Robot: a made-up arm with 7 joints.
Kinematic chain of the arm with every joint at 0, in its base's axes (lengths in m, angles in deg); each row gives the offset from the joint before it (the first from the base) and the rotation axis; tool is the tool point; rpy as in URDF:
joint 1: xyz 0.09 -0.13 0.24 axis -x
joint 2: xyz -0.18 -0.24 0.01 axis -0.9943 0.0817 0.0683
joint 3: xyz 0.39 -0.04 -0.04 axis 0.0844 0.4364 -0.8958
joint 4: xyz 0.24 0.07 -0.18 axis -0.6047 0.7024 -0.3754
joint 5: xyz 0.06 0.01 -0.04 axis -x
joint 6: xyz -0.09 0 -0.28 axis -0.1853 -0.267 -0.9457
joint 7: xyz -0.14 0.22 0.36 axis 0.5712 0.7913 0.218
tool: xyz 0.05 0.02 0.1 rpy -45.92 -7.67 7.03
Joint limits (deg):
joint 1: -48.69..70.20
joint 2: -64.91..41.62
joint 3: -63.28..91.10
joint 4: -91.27..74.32
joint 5: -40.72..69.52
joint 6: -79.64..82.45
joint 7: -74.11..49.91
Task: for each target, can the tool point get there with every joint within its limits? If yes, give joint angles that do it. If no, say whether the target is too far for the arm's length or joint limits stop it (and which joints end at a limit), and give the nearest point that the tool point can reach.
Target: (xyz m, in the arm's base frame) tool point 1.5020 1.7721 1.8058
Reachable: no: too far | nearest point 0.5985 0.2616 0.5624 | short by 2.155 m
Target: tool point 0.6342 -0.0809 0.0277
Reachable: yes | joints 13.85 -22.39 27.61 57.35 15.99 -0.86 -13.12
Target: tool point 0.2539 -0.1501 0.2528
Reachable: yes | joints 33.13 -9.62 -34.98 -36.57 -9.28 27.67 29.67
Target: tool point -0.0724 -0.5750 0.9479
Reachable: no: joint limits stop it (at a limit: joint 1, joint 2, joint 4, joint 5, joint 6) | nearest point 0.0591 -0.5752 0.7847 | short by 0.210 m
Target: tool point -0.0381 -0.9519 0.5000
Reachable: no: joint limits stop it (at a limit: joint 2, joint 3, joint 5, joint 6, joint 7) | nearest point 0.0394 -0.9055 0.4853 | short by 0.092 m
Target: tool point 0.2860 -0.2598 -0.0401
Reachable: yes | joints -32.75 -25.19 -42.84 -51.55 -26.99 -16.00 -44.18
